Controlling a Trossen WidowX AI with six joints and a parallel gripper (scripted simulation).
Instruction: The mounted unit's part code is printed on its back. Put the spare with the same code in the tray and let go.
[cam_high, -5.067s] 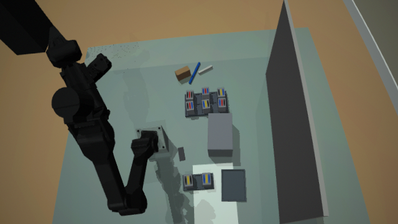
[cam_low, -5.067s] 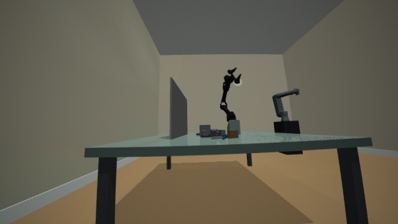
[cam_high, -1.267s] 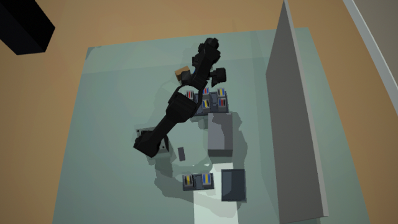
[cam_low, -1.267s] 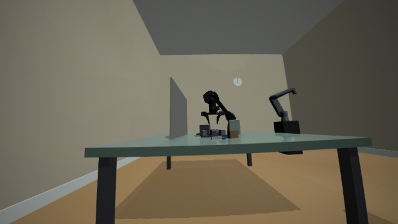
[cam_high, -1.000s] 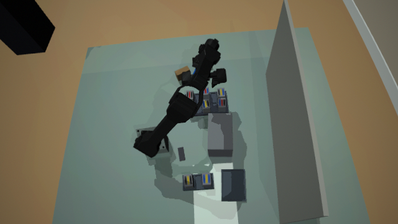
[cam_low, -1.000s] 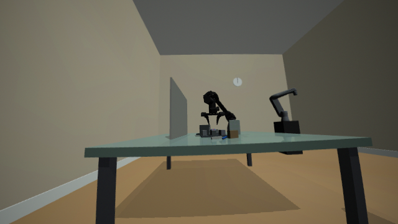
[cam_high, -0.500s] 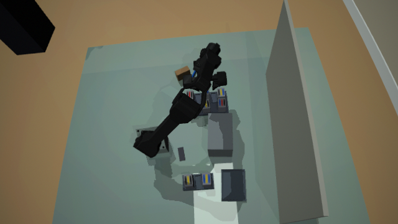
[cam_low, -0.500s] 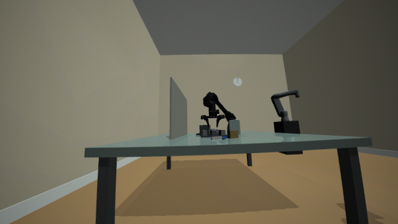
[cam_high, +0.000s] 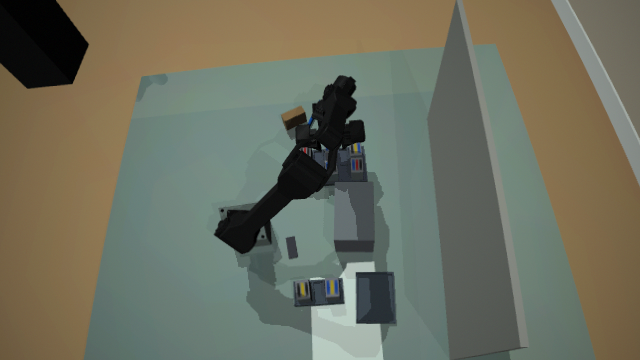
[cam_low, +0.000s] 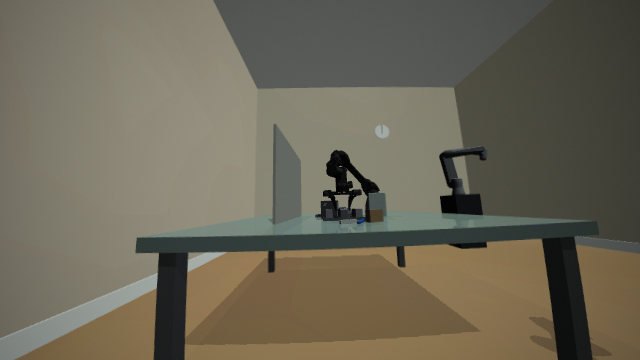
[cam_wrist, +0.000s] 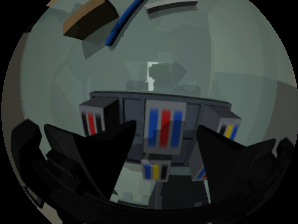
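Now: the spare right at my gripper tip. The rest, counted from my gripper tip: tall grey panel (290 mm ahead, 220 mm to the right, 180 mm above); then grey mounted unit (210 mm to the right, 60 mm ahead, 10 mm above); then brown block (130 mm to the left, 120 mm behind, 20 mm below).
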